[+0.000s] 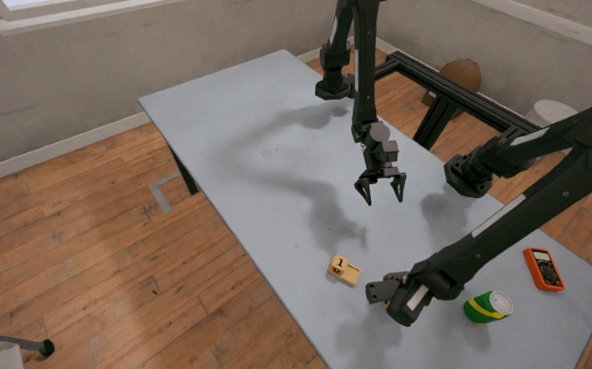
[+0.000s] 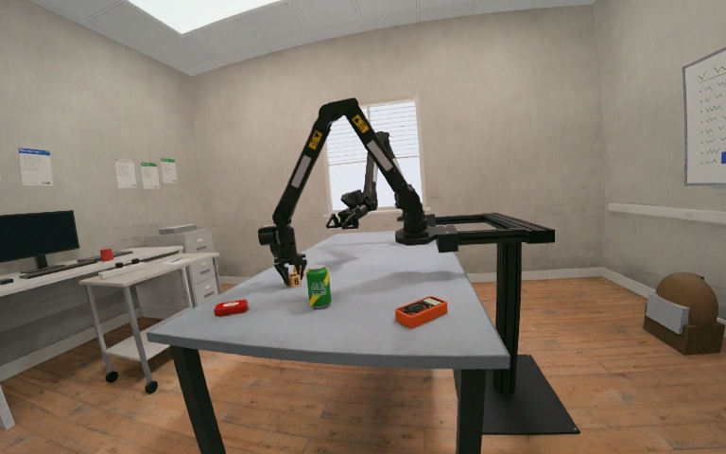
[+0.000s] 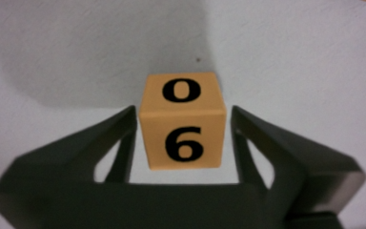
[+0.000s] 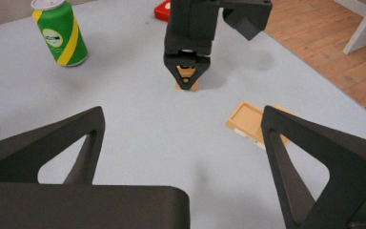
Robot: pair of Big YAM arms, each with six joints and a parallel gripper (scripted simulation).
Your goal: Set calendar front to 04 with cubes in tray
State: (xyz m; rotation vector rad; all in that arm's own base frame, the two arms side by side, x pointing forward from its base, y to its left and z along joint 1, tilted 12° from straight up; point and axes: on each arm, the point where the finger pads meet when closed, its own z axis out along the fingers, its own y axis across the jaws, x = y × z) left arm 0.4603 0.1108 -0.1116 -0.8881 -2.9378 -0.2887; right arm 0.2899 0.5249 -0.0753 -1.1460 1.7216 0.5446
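My left gripper is now 4 cm short of the wooden calendar tray, 15 cm to the left of it and 1 cm above it. Round my left hand: orange multimeter (45 cm behind, 27 cm to the left); then red tin (10 cm ahead, 25 cm to the left); then green can (16 cm behind, 18 cm to the left, 4 cm above).
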